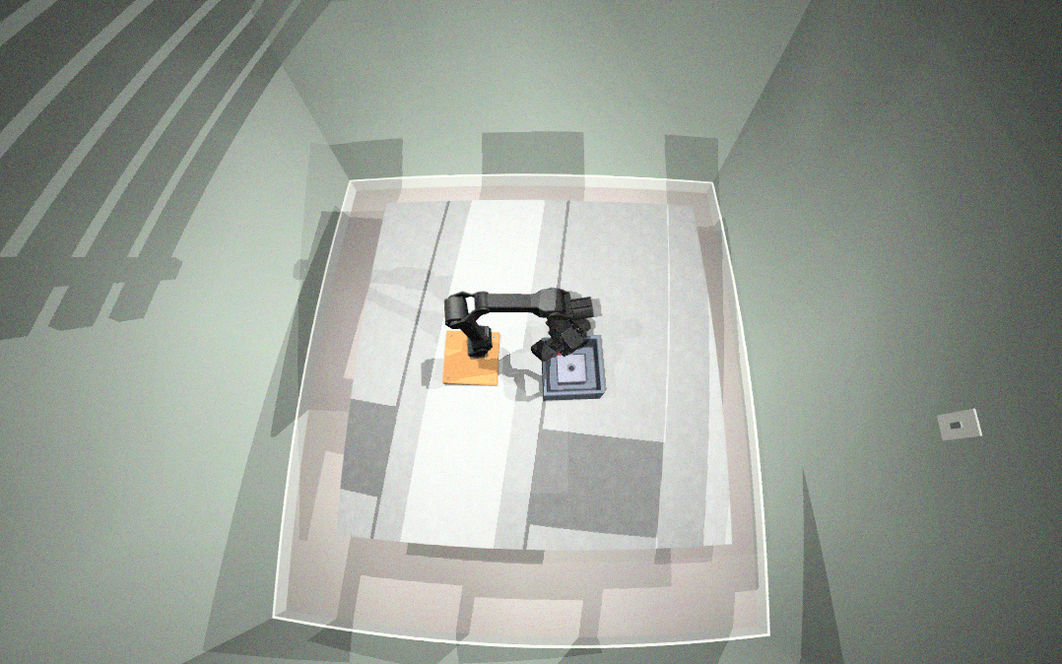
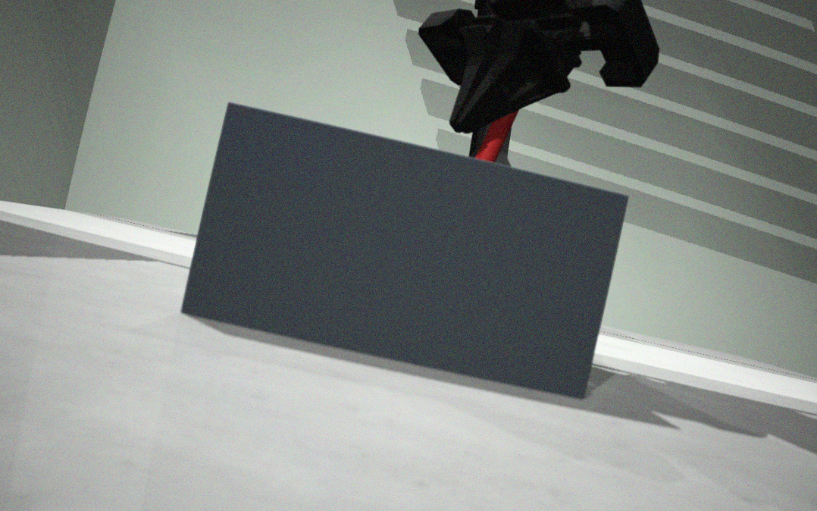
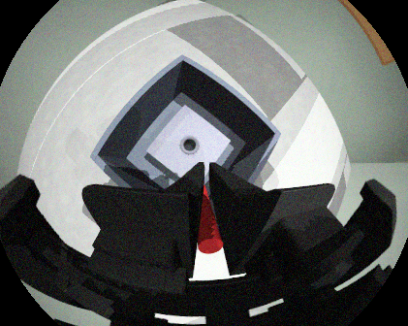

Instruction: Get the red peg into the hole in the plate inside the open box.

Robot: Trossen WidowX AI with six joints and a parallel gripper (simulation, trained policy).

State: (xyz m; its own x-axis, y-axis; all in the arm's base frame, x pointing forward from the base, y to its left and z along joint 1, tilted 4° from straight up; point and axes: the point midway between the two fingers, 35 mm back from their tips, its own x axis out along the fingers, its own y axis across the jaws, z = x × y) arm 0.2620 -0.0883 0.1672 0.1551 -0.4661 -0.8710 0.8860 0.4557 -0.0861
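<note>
Right now my gripper tip is 1 cm past the red peg and 3 cm to the right of it. Also, from my gripper tip: dark grey box (2 cm ahead, 2 cm to the right, 11 cm below).
</note>
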